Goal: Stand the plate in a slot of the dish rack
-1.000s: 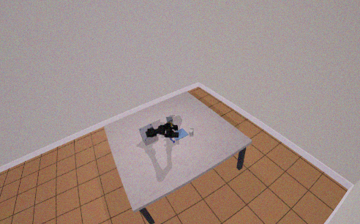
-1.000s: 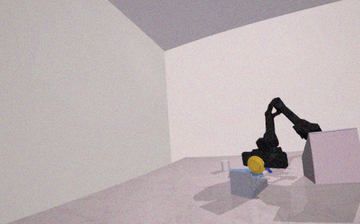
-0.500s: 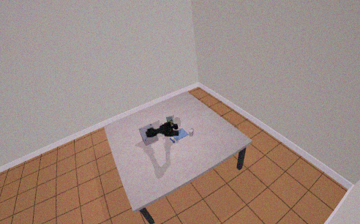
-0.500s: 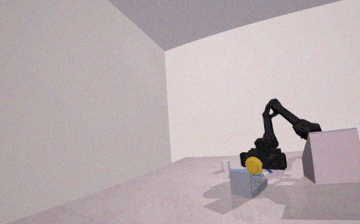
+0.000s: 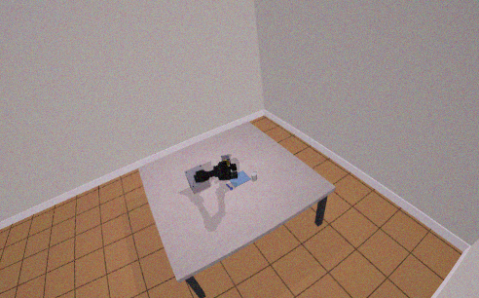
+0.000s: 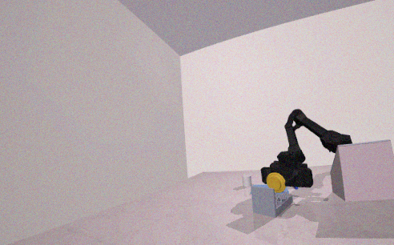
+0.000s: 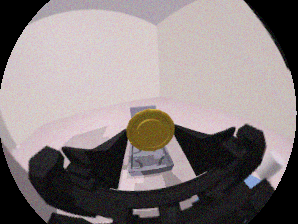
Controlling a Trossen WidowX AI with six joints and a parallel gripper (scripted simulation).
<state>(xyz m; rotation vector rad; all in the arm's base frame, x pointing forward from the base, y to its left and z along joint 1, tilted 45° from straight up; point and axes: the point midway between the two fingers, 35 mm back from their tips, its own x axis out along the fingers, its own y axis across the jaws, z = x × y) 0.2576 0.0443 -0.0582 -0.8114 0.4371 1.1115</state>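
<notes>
My gripper tip is now 30 mm to the right of the dish rack and 50 mm above it. Also, from my gripper tip: yellow plate: 10 mm to the right; then white cup: 150 mm ahead, 240 mm to the right, 40 mm below; then light blue mat: 40 mm ahead, 170 mm to the right, 70 mm below.
</notes>
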